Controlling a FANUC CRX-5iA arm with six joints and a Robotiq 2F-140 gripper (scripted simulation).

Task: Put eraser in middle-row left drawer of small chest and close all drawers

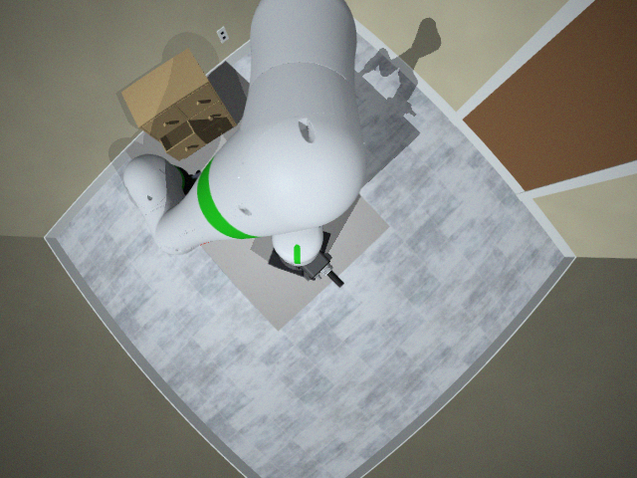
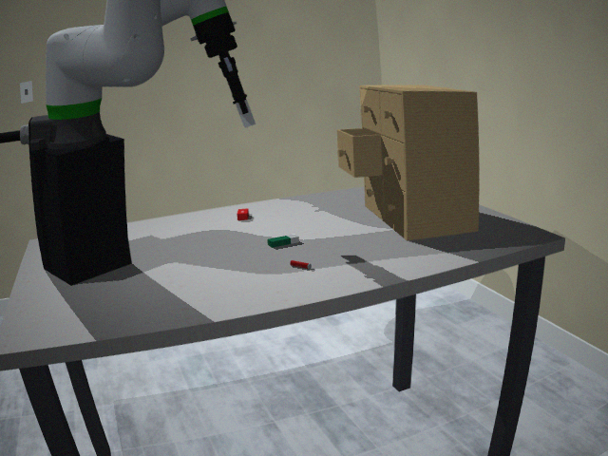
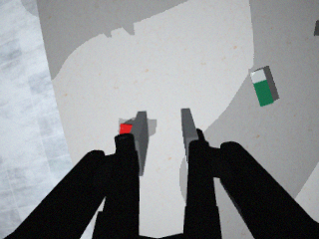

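Now: the eraser 280 mm below my hand, 170 mm to the right of it and 20 mm ahead of it. The rest, counted from my hand: small red cube: 270 mm below, 100 mm to the left, 10 mm ahead; thin red pen-like object: 320 mm to the right, 280 mm below, 10 mm behind.
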